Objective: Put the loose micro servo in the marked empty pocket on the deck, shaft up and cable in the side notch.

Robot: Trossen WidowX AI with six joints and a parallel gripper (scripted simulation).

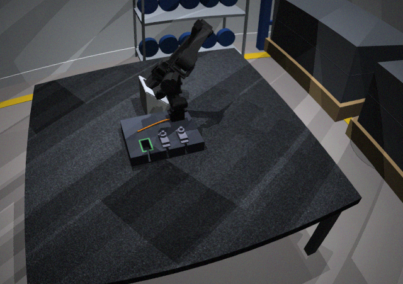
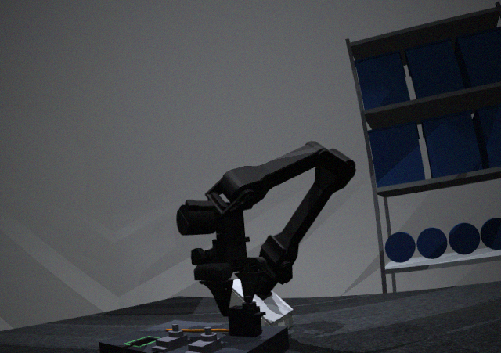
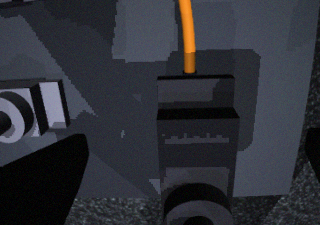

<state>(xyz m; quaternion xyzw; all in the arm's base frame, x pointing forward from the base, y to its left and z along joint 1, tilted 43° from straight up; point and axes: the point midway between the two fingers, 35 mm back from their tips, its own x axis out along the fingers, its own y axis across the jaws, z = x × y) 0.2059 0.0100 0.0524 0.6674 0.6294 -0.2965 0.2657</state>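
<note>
Right now my gripper tip is 80 mm to the left of the robot deck and 70 mm above it.
</note>
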